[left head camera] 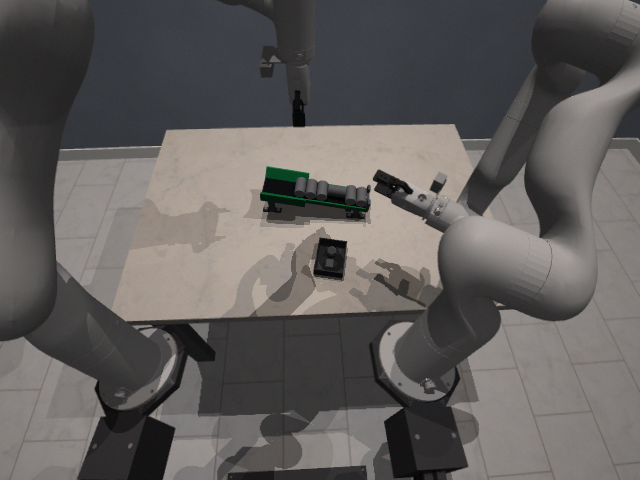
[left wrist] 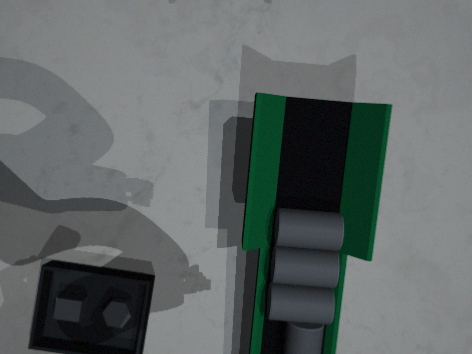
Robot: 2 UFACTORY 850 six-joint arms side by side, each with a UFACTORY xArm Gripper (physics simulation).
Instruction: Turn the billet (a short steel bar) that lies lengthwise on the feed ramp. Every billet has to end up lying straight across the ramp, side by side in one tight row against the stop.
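Observation:
The green-walled feed ramp (left head camera: pixel 285 176) (left wrist: pixel 367 175) stands on the table. Three grey billets (left head camera: pixel 311 189) (left wrist: pixel 306 267) lie across it side by side. Below them, one billet (left head camera: pixel 337 191) (left wrist: pixel 304 341) lies lengthwise. Two more billets (left head camera: pixel 356 195) lie across between it and the stop (left head camera: pixel 369 192) at the ramp's right end. My left gripper (left head camera: pixel 298 122) is beyond the table's back edge in the picture, seen edge-on; its shadow shows two fingers apart. My right gripper (left head camera: pixel 378 183) is to the right of the stop, clear of the billets, open and empty.
A black tray (left head camera: pixel 328 275) (left wrist: pixel 148 315) with two small grey pieces stands in front of the ramp on the table (left head camera: pixel 206 155). The right arm reaches in from the right. Arm shadows fall on the table top.

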